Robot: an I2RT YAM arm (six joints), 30 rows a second.
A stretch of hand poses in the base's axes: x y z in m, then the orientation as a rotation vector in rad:
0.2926 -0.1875 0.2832 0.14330 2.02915 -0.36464
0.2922 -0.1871 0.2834 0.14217 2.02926 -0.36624
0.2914 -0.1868 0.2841 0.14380 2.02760 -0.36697
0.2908 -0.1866 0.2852 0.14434 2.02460 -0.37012
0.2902 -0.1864 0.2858 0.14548 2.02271 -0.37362
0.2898 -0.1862 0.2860 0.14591 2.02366 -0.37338
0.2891 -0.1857 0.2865 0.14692 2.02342 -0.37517
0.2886 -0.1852 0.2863 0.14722 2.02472 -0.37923
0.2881 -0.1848 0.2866 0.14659 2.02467 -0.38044
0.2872 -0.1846 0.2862 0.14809 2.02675 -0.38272
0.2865 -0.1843 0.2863 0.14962 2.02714 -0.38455
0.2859 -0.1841 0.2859 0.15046 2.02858 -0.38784
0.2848 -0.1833 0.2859 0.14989 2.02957 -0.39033
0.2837 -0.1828 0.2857 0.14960 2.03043 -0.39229
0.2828 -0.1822 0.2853 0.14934 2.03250 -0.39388
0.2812 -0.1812 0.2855 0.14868 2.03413 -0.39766
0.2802 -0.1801 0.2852 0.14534 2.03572 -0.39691
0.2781 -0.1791 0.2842 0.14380 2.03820 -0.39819
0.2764 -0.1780 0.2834 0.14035 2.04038 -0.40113
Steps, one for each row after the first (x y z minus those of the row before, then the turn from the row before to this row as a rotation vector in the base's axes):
-0.0004 0.0004 0.0002 -0.00158 0.00044 0.00009
-0.0008 0.0003 0.0007 -0.00008 -0.00166 -0.00139
-0.0006 0.0002 0.0011 -0.00245 -0.00251 -0.00163
-0.0006 0.0002 0.0006 -0.00225 -0.00142 -0.00227
-0.0004 0.0002 0.0002 0.00051 0.00085 -0.00025
-0.0007 0.0005 0.0005 -0.00085 -0.00005 -0.00150
-0.0005 0.0005 -0.0002 -0.00246 0.00187 -0.00209
-0.0005 0.0004 0.0003 -0.00112 0.00020 -0.00009
-0.0009 0.0002 -0.0004 -0.00058 0.00225 -0.00219
-0.0007 0.0003 0.0001 -0.00054 0.00053 -0.00192
-0.0006 0.0002 -0.0004 -0.00167 0.00185 -0.00213
-0.0011 0.0008 0.0000 -0.00179 0.00141 -0.00076
-0.0011 0.0005 -0.0002 -0.00133 0.00118 -0.00071
-0.0009 0.0006 -0.0004 -0.00085 0.00230 -0.00064
-0.0016 0.0010 0.0002 -0.00261 0.00226 -0.00130
-0.0010 0.0011 -0.0003 -0.00061 0.00175 0.00260
-0.0021 0.0010 -0.0010 -0.00110 0.00277 0.00038
-0.0017 0.0011 -0.0008 -0.00311 0.00293 0.00102

